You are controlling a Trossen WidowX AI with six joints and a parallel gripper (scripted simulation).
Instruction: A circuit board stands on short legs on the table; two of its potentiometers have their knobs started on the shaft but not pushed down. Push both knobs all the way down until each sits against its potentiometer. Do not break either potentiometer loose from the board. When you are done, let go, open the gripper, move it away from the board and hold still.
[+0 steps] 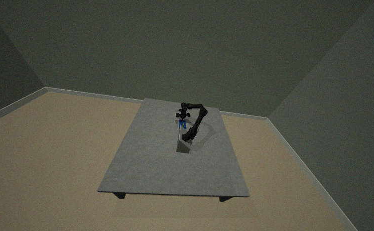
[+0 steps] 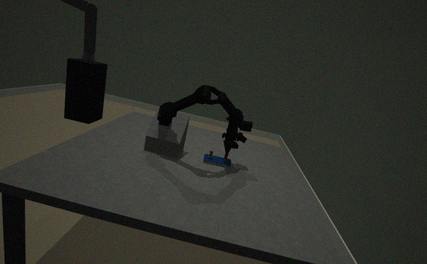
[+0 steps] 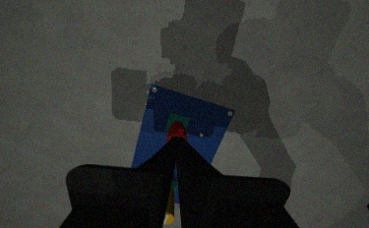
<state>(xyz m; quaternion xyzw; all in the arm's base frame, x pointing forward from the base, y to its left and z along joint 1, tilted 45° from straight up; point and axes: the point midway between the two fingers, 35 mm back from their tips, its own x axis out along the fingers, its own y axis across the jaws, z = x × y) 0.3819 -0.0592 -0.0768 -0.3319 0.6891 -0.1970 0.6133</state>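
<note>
The red knob lies 1 cm below my gripper tip. Also, from my gripper tip: yellow knob 9 cm behind, 2 cm to the right, 1 cm below.
</note>
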